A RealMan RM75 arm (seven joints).
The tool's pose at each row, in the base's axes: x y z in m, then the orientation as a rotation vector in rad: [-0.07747, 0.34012, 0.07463, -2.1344, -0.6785, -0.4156]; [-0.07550, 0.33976, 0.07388, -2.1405, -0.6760, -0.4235]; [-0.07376, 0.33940, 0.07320, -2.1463, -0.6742, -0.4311]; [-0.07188, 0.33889, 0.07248, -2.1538, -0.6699, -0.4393]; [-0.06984, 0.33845, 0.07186, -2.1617, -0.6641, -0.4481]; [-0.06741, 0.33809, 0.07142, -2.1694, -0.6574, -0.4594]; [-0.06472, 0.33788, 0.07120, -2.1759, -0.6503, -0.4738]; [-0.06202, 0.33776, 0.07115, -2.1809, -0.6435, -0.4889]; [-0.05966, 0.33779, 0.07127, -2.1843, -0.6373, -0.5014]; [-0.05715, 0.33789, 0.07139, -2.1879, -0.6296, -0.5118]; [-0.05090, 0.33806, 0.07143, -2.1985, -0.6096, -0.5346]
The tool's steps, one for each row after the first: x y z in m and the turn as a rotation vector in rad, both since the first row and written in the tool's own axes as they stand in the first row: [0.00108, 0.00183, 0.00027, -0.0081, 0.0041, -0.0004]; [0.00200, 0.00348, 0.00048, -0.0158, 0.0078, -0.0012]; [0.00298, 0.00531, 0.00060, -0.0252, 0.0123, -0.0003]; [0.00415, 0.00714, 0.00073, -0.0351, 0.0176, 0.0014]; [0.00575, 0.00905, 0.00084, -0.0457, 0.0249, 0.0029]; [0.00772, 0.01090, 0.00095, -0.0562, 0.0347, 0.0035]; [0.00981, 0.01261, 0.00104, -0.0657, 0.0452, 0.0034]; [0.01177, 0.01394, 0.00112, -0.0729, 0.0543, 0.0036]; [0.01387, 0.01531, 0.00127, -0.0795, 0.0626, 0.0057]; [0.01893, 0.01895, 0.00173, -0.0965, 0.0810, 0.0126]
